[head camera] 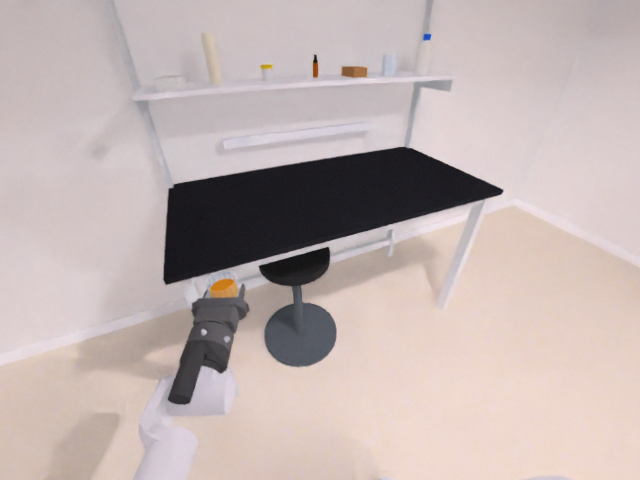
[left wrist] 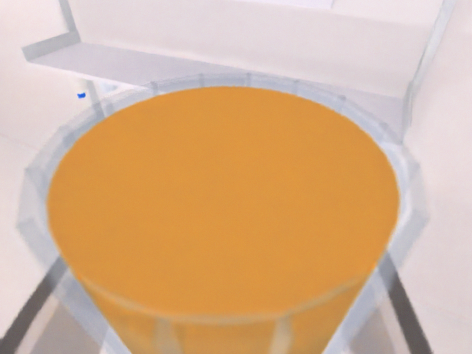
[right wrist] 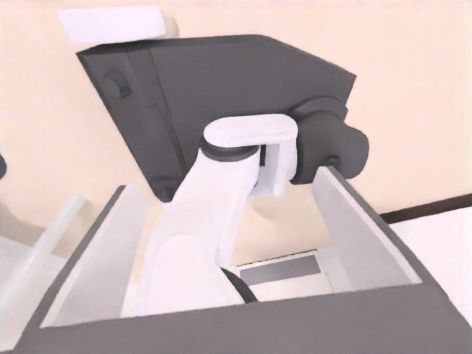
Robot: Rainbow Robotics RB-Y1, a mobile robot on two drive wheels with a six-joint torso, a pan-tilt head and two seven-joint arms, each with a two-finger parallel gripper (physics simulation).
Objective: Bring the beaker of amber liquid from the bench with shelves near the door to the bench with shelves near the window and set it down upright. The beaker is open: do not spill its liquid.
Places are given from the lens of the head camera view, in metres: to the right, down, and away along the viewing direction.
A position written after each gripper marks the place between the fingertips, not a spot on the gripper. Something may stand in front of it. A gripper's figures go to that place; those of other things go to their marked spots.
left gripper (head camera: 227,286): -0.23, 0.12, 0.67
clear beaker of amber liquid (head camera: 221,284): -0.24, 0.11, 0.65
